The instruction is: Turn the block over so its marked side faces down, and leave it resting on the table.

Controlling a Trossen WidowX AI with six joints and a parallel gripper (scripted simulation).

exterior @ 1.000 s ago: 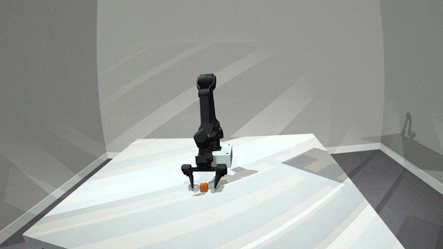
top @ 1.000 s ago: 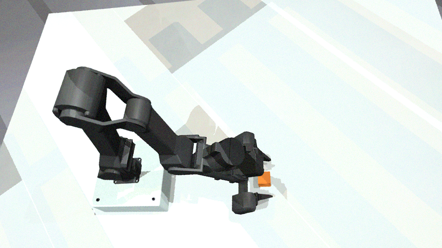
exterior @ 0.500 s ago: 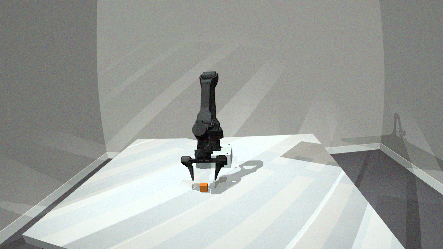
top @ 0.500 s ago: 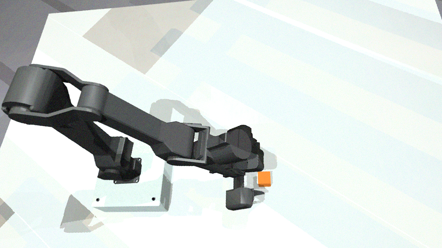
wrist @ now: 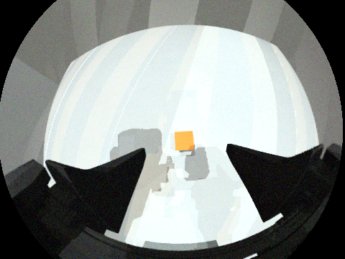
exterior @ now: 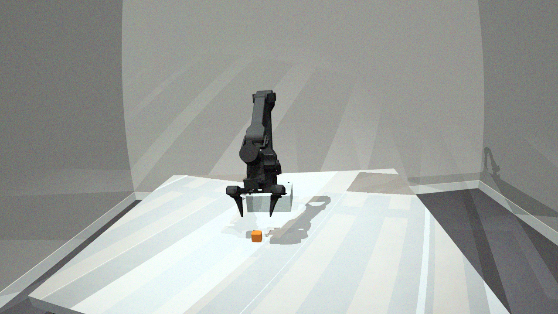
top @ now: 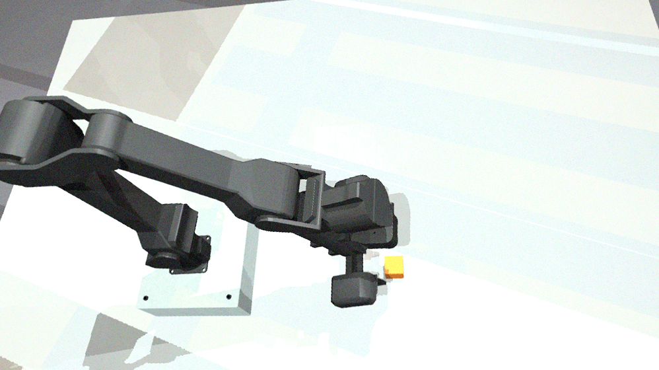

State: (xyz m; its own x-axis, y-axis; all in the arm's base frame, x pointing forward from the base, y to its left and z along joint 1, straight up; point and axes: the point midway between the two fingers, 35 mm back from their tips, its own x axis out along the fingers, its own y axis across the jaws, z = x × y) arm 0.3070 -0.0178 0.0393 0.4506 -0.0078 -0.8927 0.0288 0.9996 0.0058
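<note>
Now: the orange block 7 cm below my gripper tip and 1 cm ahead of it.
</note>
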